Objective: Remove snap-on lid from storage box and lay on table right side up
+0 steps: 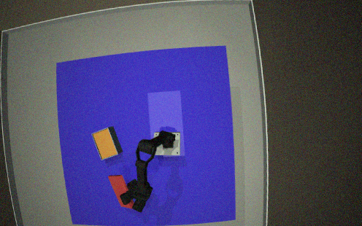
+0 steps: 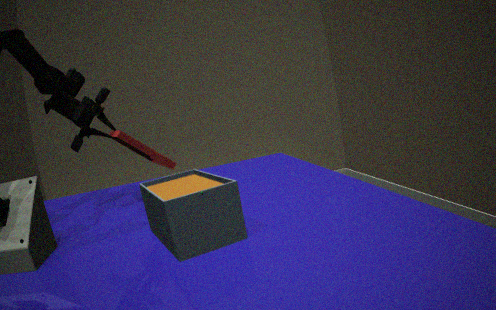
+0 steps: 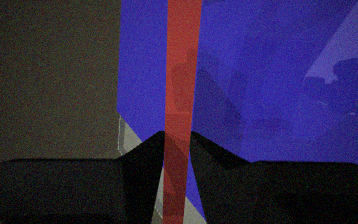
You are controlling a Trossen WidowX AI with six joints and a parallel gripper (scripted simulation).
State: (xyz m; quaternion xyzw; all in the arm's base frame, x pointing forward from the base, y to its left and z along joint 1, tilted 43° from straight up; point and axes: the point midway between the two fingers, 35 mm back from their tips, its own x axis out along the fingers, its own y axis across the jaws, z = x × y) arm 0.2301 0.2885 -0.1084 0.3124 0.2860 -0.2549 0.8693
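Right now the lid is 60 mm ahead of my gripper tip, 50 mm below it and 20 mm to the left of it. The rest, counted from my gripper tip: storage box 290 mm to the right, 180 mm ahead, 160 mm below.
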